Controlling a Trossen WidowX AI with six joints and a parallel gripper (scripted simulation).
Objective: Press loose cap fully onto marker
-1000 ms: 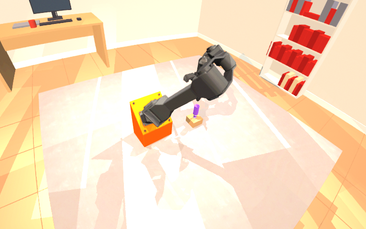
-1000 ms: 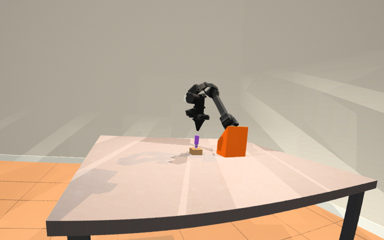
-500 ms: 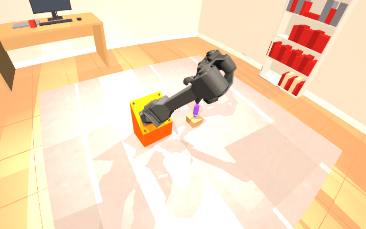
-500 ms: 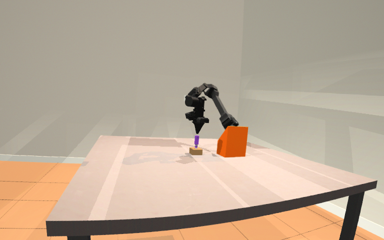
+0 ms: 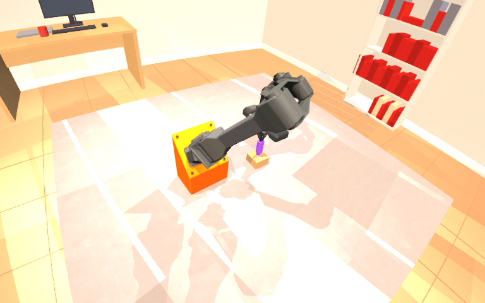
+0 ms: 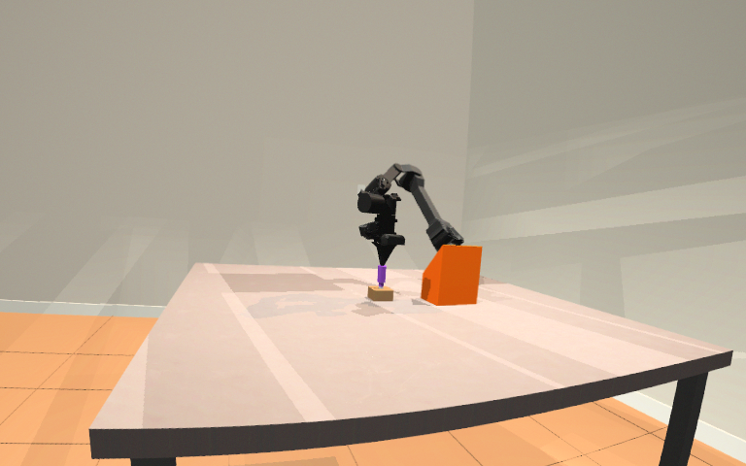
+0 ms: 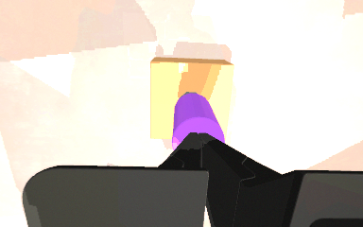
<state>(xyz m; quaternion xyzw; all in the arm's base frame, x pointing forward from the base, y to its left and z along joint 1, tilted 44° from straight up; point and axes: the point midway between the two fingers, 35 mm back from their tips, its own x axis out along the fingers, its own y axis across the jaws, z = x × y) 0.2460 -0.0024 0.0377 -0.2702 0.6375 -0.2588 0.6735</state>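
The purple cap lies 3 cm below my gripper tip. Also, from my gripper tip: tan holder block (9 cm below).
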